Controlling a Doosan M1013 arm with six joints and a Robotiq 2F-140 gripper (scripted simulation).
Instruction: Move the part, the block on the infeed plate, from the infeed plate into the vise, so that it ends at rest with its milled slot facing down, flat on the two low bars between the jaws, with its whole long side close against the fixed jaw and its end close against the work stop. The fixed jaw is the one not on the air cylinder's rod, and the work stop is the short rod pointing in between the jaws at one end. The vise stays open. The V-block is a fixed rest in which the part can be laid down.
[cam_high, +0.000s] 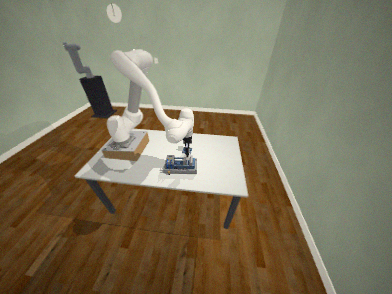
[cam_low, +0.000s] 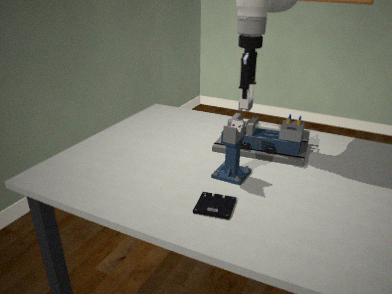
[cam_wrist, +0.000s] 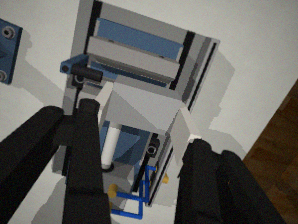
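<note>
Right now my hand is 30 mm above the part. From my hand the other things lie so: cylinder rod: 90 mm below, 90 mm behind, 10 mm to the left; then fixed jaw: 90 mm below, 30 mm ahead, 20 mm to the left; then work stop: 80 mm below, 70 mm to the left, 10 mm behind.
</note>
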